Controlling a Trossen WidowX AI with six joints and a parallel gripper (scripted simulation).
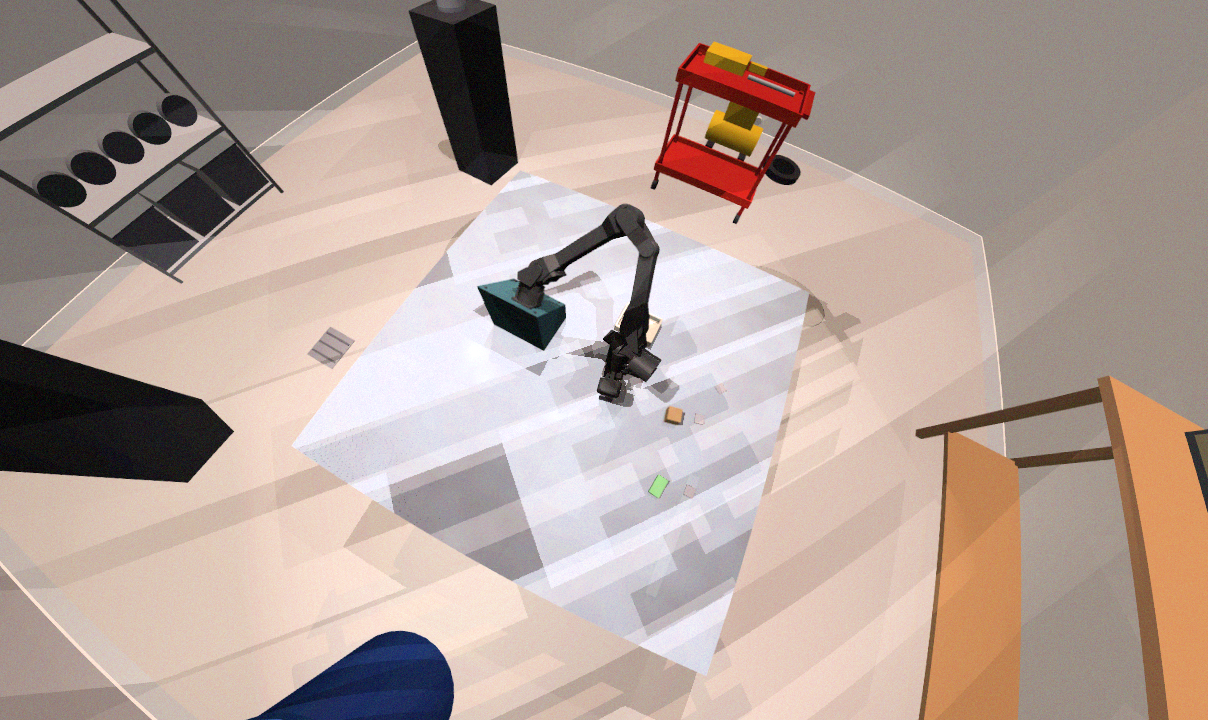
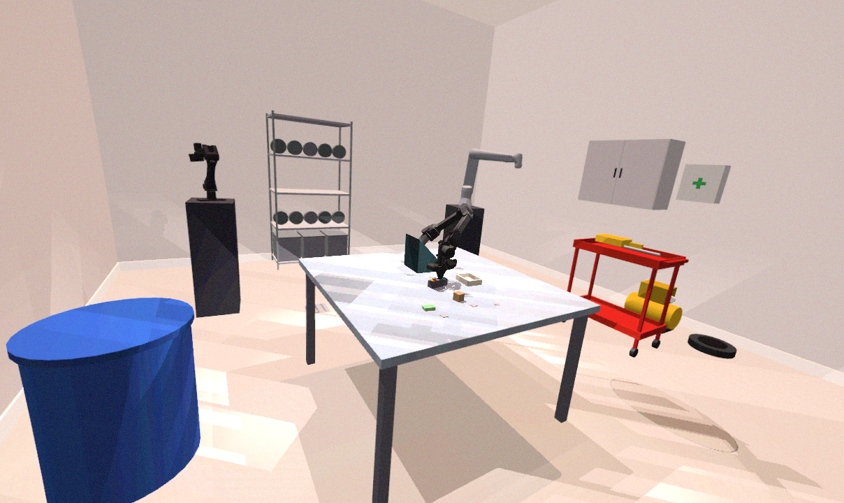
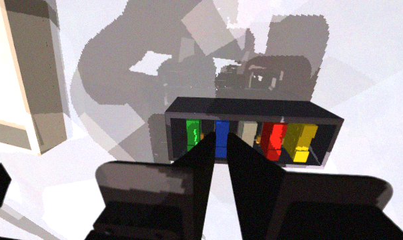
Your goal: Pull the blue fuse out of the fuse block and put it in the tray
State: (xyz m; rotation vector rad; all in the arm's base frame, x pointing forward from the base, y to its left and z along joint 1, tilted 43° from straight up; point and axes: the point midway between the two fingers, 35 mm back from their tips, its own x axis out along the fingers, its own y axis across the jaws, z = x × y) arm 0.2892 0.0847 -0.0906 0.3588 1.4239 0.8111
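Now: gripper tip 2 cm to the right of the green fuse, 1 cm past it and 1 cm above it. From my gripper tip the other things lie so: red fuse 4 cm to the right, 1 cm below, 1 cm ahead; then blue fuse 1 cm below; then yellow fuse 6 cm to the right, 2 cm ahead, 1 cm below.
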